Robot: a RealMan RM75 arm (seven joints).
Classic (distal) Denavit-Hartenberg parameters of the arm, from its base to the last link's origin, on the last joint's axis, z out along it. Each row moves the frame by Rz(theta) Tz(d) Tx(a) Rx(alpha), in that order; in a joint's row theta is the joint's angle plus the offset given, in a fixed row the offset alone. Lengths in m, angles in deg.
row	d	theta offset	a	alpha
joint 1	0.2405	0	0	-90
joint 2	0	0	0	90
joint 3	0.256	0	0	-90
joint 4	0	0	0	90
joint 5	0.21	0	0	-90
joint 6	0	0	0	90
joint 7	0.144	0	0	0
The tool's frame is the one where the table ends.
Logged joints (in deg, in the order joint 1, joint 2, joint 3, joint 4, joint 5, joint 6, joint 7), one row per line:
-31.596 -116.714 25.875 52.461 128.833 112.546 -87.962
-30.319 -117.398 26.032 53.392 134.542 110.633 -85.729
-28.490 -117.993 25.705 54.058 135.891 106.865 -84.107
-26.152 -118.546 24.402 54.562 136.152 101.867 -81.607
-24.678 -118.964 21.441 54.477 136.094 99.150 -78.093
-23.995 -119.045 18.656 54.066 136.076 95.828 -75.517
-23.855 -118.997 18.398 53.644 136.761 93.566 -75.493
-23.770 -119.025 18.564 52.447 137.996 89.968 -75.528
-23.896 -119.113 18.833 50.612 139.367 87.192 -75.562
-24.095 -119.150 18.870 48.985 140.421 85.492 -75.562
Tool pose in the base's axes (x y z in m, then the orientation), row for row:
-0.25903 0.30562 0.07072 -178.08 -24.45 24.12
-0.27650 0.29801 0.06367 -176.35 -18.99 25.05
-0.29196 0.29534 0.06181 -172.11 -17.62 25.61
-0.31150 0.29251 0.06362 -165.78 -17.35 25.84
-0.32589 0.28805 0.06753 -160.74 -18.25 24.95
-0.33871 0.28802 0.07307 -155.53 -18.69 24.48
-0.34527 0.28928 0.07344 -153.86 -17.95 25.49
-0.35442 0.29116 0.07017 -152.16 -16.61 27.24
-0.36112 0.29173 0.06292 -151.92 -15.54 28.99
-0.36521 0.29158 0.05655 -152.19 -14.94 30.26
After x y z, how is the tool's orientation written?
As angles about the fixed x, y, z axes (roll, pitch, yaw), in degrees.
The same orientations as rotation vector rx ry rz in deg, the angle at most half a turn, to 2 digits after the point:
-165.58 -36.01 -35.31
-166.06 -37.82 -26.63
-162.41 -38.74 -22.68
-156.46 -39.04 -19.48
-151.71 -37.93 -18.79
-146.79 -37.37 -17.38
-145.08 -38.45 -15.42
-143.28 -40.25 -12.42
-142.75 -42.15 -10.34
-142.71 -43.60 -9.24

